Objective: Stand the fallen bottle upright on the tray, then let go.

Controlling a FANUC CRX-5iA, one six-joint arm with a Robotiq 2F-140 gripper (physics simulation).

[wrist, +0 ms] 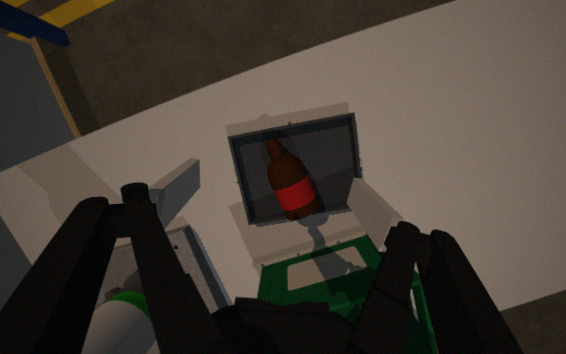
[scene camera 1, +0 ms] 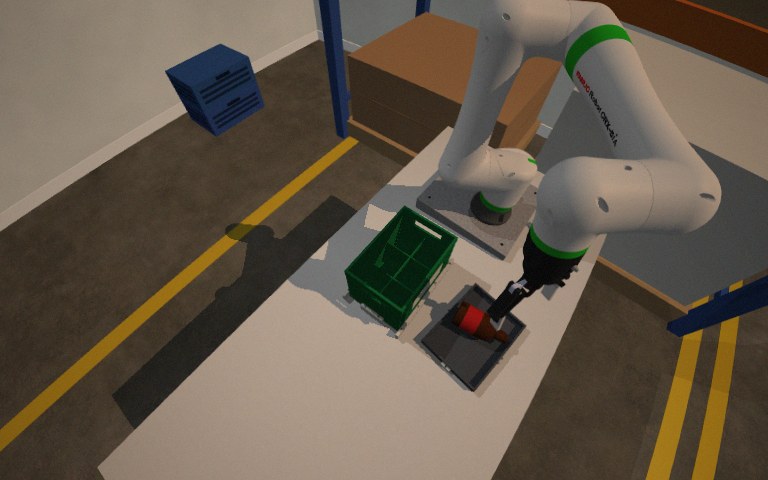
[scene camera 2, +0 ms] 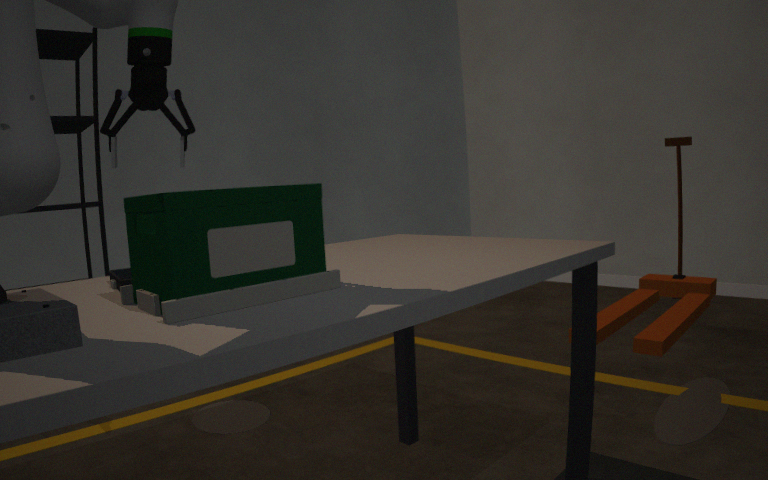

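Where they show: gripper, fingertip midpoint: (wrist: 277,182) (scene camera 1: 521,310) (scene camera 2: 148,167); arm's base, link origin: (scene camera 1: 490,208).
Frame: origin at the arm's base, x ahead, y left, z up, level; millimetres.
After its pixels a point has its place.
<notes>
The brown bottle (scene camera 1: 471,320) @[x 434, y 98, z 41 mm] (wrist: 294,192) @[x 420, y 108, z 45 mm] with a red label lies on its side in the dark grey tray (scene camera 1: 465,362) @[x 526, y 140, z -29 mm] (wrist: 332,145) @[x 529, y 146, z -29 mm]. Its base is near the tray wall beside the crate, and its neck points to the opposite wall. The bottle does not show in scene camera 2, where the crate hides most of the tray. My gripper (scene camera 1: 525,309) @[x 423, y 172, z 206 mm] (scene camera 2: 148,159) @[x 423, y 172, z 206 mm] (wrist: 277,182) @[x 423, y 172, z 206 mm] is open and empty, pointing down. In scene camera 2 its fingertips hang above the height of the crate's top, well above the table. In the wrist view the bottle shows between the two fingers, farther down.
A green crate (scene camera 1: 374,295) @[x 539, y -151, z 125 mm] (scene camera 2: 175,243) @[x 267, y -224, z 71 mm] (wrist: 273,285) @[x 306, y -43, z 60 mm] with compartments stands right beside the tray, between low pale rails. The arm's grey base plate (scene camera 1: 453,210) @[x 87, y -109, z 8 mm] is behind them on the table (scene camera 1: 271,396) @[x 880, y -267, z -34 mm]. Large brown boxes (scene camera 1: 413,50) stand beyond the table.
</notes>
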